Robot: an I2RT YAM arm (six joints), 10 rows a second.
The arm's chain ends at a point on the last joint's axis. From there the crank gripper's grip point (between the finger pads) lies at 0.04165 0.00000 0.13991 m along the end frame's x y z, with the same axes.
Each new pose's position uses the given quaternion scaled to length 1; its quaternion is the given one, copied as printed.
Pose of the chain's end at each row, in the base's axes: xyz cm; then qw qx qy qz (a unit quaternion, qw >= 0):
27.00 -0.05 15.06 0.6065 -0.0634 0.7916 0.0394
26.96 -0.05 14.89 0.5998 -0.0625 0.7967 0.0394
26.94 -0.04 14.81 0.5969 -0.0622 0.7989 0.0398
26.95 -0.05 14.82 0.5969 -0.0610 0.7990 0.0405
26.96 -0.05 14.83 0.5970 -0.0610 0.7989 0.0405
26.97 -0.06 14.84 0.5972 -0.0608 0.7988 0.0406
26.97 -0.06 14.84 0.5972 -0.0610 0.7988 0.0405
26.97 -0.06 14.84 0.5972 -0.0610 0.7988 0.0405
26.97 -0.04 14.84 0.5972 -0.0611 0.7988 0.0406
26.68 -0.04 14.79 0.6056 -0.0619 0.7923 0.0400
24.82 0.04 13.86 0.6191 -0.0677 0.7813 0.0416
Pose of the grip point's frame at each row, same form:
39.30 1.68 7.39 0.6065 -0.0634 0.7916 0.0394
39.13 1.66 7.01 0.5998 -0.0625 0.7967 0.0394
39.05 1.67 6.84 0.5969 -0.0622 0.7989 0.0398
39.06 1.67 6.85 0.5969 -0.0610 0.7990 0.0405
39.07 1.67 6.86 0.5970 -0.0610 0.7989 0.0405
39.09 1.66 6.88 0.5972 -0.0608 0.7988 0.0406
39.08 1.66 6.88 0.5972 -0.0610 0.7988 0.0405
39.08 1.66 6.88 0.5972 -0.0610 0.7988 0.0405
39.08 1.68 6.88 0.5972 -0.0611 0.7988 0.0406
38.96 1.69 7.09 0.6056 -0.0619 0.7923 0.0400
37.34 1.90 6.59 0.6191 -0.0677 0.7813 0.0416

